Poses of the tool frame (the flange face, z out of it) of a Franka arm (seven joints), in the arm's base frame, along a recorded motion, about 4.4 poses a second.
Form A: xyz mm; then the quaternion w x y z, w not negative.
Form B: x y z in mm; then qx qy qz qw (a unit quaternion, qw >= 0). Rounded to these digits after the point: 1 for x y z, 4 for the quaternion.
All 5 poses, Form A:
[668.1, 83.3, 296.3, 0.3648, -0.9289, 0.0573, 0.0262]
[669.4, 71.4, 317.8, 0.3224, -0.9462, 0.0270, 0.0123]
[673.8, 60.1, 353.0, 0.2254, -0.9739, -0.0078, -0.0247]
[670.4, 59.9, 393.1, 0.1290, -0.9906, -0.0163, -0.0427]
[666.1, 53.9, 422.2, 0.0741, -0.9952, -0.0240, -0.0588]
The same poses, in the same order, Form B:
[668.1, 83.3, 296.3, -0.9289, 0.0573, 0.0262, 0.3648]
[669.4, 71.4, 317.8, -0.9462, 0.0270, 0.0123, 0.3224]
[673.8, 60.1, 353.0, -0.9739, -0.0078, -0.0247, 0.2254]
[670.4, 59.9, 393.1, -0.9906, -0.0163, -0.0427, 0.1290]
[666.1, 53.9, 422.2, -0.9952, -0.0240, -0.0588, 0.0741]

